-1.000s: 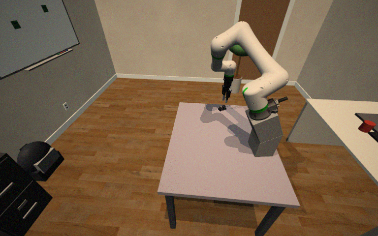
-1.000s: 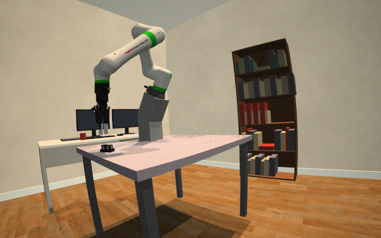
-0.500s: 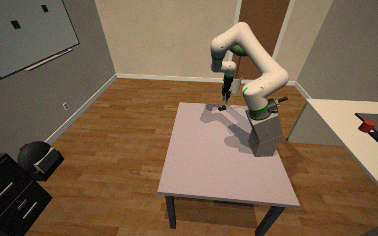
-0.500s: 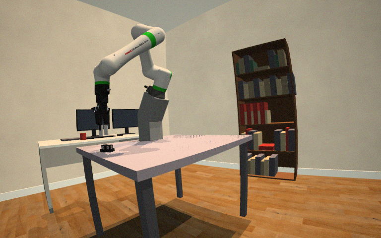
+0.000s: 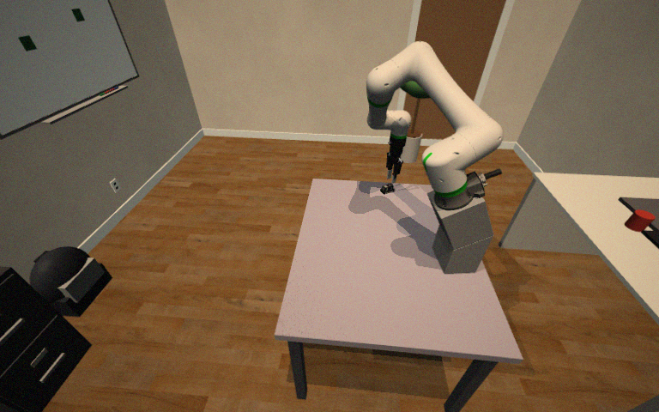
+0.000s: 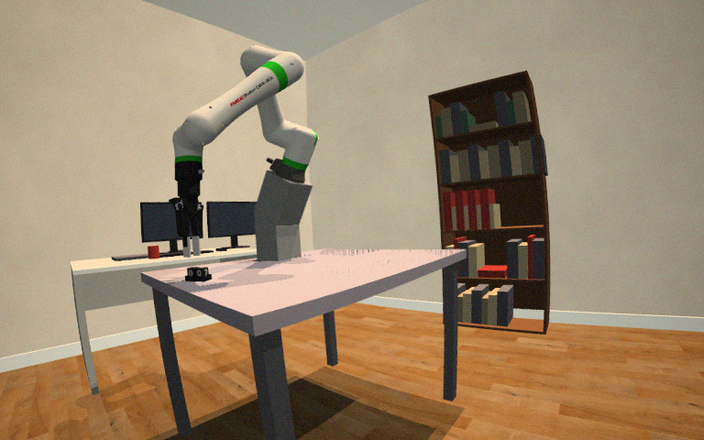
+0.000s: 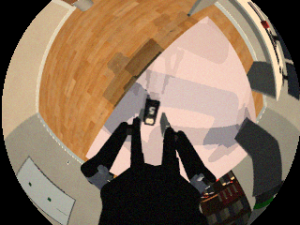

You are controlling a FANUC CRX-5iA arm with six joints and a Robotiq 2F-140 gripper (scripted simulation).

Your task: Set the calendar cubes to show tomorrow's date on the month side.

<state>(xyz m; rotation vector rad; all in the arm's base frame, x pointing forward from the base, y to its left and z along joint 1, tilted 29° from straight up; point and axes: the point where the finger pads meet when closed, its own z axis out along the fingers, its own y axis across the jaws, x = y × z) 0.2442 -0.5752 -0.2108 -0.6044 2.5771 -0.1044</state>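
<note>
Now: the black digit cube 8 cm below my hand.
</note>
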